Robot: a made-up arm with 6 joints.
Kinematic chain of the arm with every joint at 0, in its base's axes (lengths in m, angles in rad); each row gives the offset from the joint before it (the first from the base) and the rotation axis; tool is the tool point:
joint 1: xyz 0 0 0.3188 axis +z
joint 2: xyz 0 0 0 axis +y
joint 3: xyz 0 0 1.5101 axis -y
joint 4: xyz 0 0 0 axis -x
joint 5: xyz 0.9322 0 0 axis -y
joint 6: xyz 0 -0.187 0 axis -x
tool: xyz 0 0 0
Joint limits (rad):
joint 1: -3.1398..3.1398
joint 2: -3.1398..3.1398
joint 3: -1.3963..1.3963
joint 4: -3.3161..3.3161
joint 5: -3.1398..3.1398
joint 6: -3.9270..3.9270
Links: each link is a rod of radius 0.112 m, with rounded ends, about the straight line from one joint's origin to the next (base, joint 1, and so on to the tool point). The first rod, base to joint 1, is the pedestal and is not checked.
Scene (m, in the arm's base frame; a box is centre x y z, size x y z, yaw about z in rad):
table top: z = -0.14
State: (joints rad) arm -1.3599 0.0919 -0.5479 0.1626 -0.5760 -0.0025
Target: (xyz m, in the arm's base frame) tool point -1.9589 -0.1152 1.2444
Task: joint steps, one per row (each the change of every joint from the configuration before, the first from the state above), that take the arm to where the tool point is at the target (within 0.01 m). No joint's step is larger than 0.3 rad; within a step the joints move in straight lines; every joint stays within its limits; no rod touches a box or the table.
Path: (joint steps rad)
1: -0.2721 0.1107 0.1757 0.0269 0.0000 0.0000
2: -0.2721 0.1108 0.1758 0.0269 0.0000 0.0000
3: -0.2720 0.1107 0.1757 0.0268 0.0000 0.0000
4: -0.2721 0.1107 0.1757 0.0269 0.0000 0.0000
5: -0.2721 0.1108 0.1757 0.0269 0.0000 0.0000
6: -0.2721 0.1107 0.1758 0.0269 0.0000 0.0000

